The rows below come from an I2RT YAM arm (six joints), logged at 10 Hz.
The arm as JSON. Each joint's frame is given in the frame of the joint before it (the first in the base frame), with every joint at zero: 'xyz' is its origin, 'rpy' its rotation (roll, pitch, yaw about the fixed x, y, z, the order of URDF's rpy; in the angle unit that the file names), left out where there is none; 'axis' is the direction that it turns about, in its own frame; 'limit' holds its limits. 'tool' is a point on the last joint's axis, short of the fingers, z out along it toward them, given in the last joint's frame.
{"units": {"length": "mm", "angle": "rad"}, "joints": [
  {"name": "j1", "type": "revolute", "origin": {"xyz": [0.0, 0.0, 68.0]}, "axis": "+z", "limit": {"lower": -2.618, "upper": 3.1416}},
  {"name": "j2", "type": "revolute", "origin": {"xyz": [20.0, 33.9, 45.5]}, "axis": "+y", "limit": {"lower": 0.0, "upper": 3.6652}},
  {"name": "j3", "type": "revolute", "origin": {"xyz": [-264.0, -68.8, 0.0]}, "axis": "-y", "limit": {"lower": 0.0, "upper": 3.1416}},
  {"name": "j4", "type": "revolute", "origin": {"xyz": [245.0, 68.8, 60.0]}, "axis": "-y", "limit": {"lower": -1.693, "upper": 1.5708}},
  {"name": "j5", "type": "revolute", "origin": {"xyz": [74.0, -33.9, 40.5]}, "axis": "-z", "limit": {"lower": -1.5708, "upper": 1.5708}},
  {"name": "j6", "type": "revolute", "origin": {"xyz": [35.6, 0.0, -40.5]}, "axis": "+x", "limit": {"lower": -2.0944, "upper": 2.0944}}
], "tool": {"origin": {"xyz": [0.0, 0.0, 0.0], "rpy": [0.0, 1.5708, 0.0]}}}
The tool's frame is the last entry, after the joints.
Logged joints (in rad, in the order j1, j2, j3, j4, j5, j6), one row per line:
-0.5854, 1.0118, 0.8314, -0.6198, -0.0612, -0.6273
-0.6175, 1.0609, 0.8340, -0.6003, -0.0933, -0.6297
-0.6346, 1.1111, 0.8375, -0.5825, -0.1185, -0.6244
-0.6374, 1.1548, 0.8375, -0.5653, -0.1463, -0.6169
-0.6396, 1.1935, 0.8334, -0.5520, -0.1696, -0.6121
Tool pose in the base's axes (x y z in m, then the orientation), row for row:
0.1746, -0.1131, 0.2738, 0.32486, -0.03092, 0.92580, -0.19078
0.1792, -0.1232, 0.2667, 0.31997, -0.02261, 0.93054, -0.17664
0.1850, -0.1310, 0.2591, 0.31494, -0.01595, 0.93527, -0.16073
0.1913, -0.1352, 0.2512, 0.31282, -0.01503, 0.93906, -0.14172
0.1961, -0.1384, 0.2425, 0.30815, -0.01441, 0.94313, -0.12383
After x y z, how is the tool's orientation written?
As a quaternion, w x y z.
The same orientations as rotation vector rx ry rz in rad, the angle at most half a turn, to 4 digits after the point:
-0.0811, 2.4275, -0.5002
-0.0594, 2.4458, -0.4643
-0.0420, 2.4643, -0.4235
-0.0396, 2.4769, -0.3738
-0.0381, 2.4934, -0.3274

